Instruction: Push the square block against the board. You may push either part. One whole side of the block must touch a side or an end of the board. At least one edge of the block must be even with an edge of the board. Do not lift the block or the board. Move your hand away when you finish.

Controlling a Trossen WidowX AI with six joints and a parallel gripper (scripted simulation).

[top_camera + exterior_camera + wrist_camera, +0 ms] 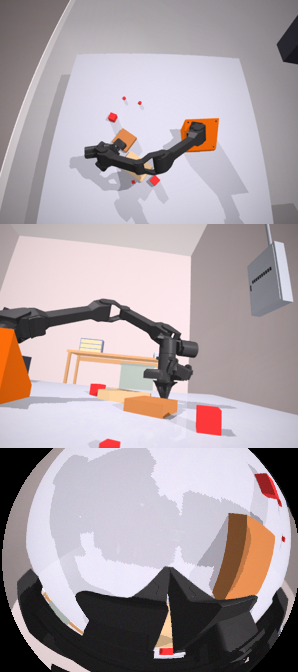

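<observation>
Right now my gripper tip is 130 mm past the board, 30 mm to the right of it and 10 mm below it. The rest, counted from my gripper tip: square block: 110 mm to the right, 40 mm behind, 10 mm above.
</observation>
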